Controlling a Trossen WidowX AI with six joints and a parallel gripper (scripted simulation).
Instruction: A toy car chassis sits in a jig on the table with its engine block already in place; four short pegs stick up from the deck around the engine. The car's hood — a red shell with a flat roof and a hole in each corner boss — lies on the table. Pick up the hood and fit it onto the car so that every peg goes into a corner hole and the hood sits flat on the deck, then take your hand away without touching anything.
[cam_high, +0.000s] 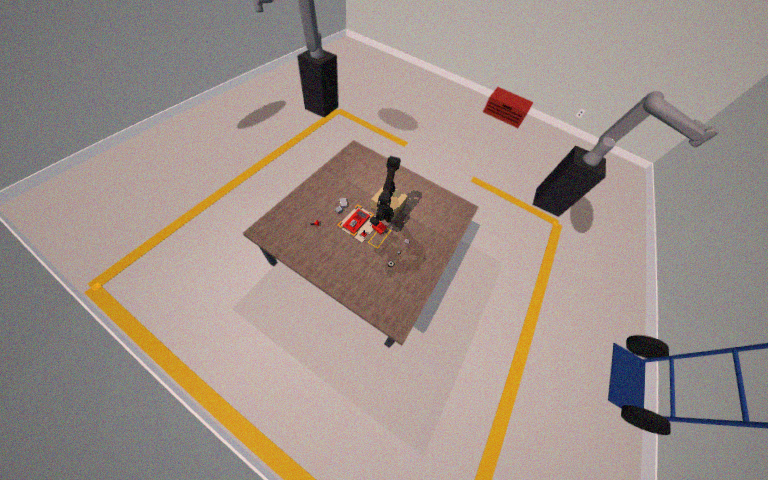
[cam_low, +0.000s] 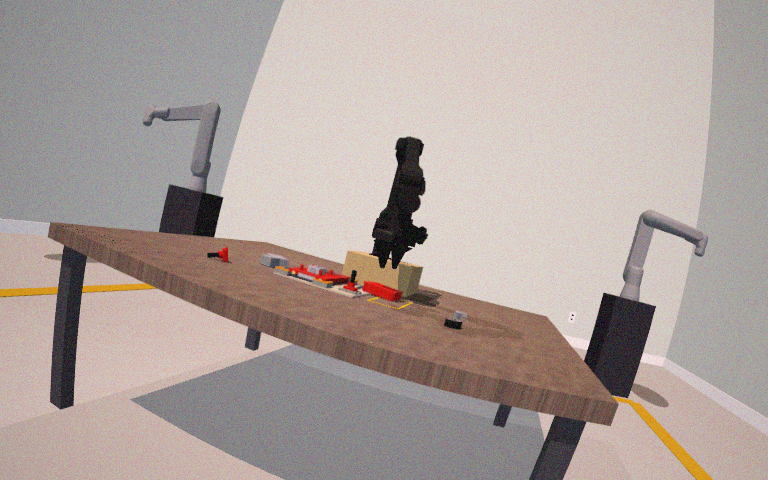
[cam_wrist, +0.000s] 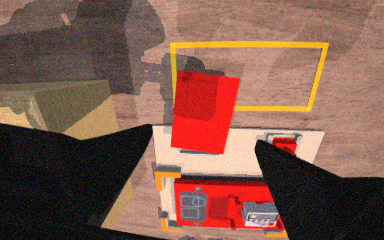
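Now: gripper tip 60 mm above the red hood. The rest, counted from my gripper tip: black wheel (220 mm ahead, 210 mm to the left, 70 mm below); then grey engine block (80 mm ahead, 170 mm to the right, 60 mm below).
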